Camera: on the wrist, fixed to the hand. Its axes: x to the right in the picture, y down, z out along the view.
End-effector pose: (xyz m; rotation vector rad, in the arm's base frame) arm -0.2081 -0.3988 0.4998 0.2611 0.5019 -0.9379
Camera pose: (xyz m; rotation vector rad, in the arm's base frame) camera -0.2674 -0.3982 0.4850 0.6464 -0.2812 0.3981
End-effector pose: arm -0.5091 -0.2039 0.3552 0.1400 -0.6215 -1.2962
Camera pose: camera -0.5379 -0.2051 0.3013 -0.2506 -0.9900 0.2507
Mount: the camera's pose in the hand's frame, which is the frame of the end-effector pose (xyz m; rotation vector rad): -0.0217 -0.0483 -0.0305 0.3761 -0.3821 1.4834
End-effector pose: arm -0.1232 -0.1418 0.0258 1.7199 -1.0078 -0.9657
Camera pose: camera -0.0930 -0.0997 -0.0066 0.5765 -2.2722 -0.0693
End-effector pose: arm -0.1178 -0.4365 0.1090 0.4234 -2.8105 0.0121
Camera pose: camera -0.0752 -0.4749 0.1301 1.5532 2.4144 -0.7209
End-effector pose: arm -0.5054 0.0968 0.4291 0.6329 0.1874 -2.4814
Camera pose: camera -0.5044 0.1556 0.4125 0.2194 -0.6756 -1.1129
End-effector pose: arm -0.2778 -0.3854 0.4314 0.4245 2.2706 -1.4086
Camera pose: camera -0.2880 -0.3797 0.4914 1.3962 0.8142 -0.8760
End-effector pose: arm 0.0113 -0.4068 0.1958 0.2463 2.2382 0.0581
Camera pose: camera -0.0067 -0.4571 0.2255 1.8626 1.2414 0.3367
